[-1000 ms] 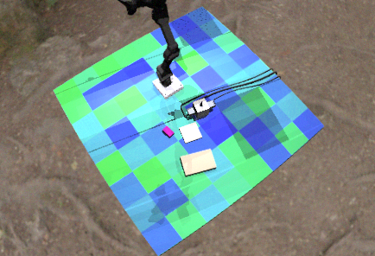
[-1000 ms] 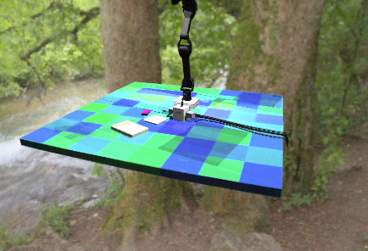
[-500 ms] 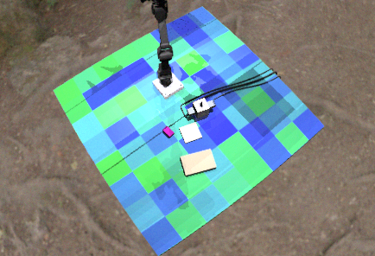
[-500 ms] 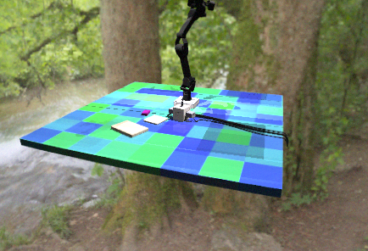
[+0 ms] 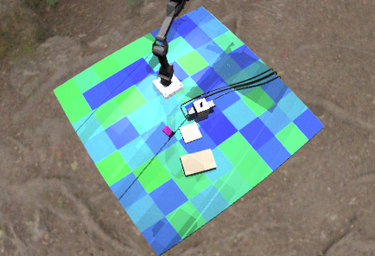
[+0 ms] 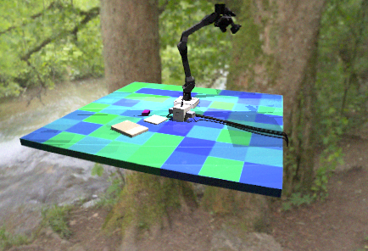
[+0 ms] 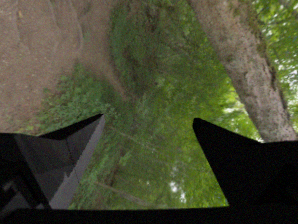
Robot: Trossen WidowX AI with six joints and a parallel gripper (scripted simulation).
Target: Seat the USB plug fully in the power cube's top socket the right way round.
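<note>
My gripper tip is now 49 cm short of the dark USB plug, 31 cm to the left of it and 47 cm above it. The rest, counted from my gripper tip: small magenta block (45 cm ahead, 55 cm to the right, 55 cm below); then USB socket (49 cm ahead, 31 cm to the right, 49 cm below); then white flat pad (55 cm ahead, 46 cm to the right, 56 cm below).
</note>
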